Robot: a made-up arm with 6 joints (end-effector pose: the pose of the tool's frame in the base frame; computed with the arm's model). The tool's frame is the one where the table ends.
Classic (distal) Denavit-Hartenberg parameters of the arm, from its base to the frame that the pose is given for. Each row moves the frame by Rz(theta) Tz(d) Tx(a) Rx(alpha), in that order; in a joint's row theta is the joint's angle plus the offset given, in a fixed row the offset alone. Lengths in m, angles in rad.
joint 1: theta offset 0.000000, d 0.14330, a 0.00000, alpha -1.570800
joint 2: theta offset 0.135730, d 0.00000, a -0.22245, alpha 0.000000
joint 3: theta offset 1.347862, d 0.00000, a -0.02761, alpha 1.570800
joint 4: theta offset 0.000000, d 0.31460, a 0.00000, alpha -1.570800
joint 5: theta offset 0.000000, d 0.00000, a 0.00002, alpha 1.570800
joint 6: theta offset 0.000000, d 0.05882, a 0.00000, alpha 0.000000
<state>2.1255 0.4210 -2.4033 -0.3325 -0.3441 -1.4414</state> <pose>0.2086 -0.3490 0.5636 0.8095 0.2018 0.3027</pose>
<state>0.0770 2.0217 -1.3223 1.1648 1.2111 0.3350</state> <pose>0.3958 0.0813 0.1407 -1.0088 -2.2015 -1.2690</pose>
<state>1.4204 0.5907 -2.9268 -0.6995 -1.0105 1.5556</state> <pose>-0.1021 -0.4599 0.4692 -0.1983 -1.9100 1.3499</pose>
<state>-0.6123 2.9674 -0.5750 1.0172 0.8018 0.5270</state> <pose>0.0109 0.0363 -0.1156 -1.7316 -0.6164 -0.0978</pose>
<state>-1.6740 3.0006 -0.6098 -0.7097 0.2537 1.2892</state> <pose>-0.0082 0.0148 -0.1427 -1.9865 -1.0270 -0.4156</pose>
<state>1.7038 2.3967 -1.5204 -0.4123 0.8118 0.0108</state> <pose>-0.0393 0.4229 0.0105 -2.4457 1.5993 -0.3159</pose>
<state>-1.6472 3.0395 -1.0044 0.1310 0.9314 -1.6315</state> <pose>0.0004 -0.0760 -0.1822 0.2094 2.3960 1.8307</pose>
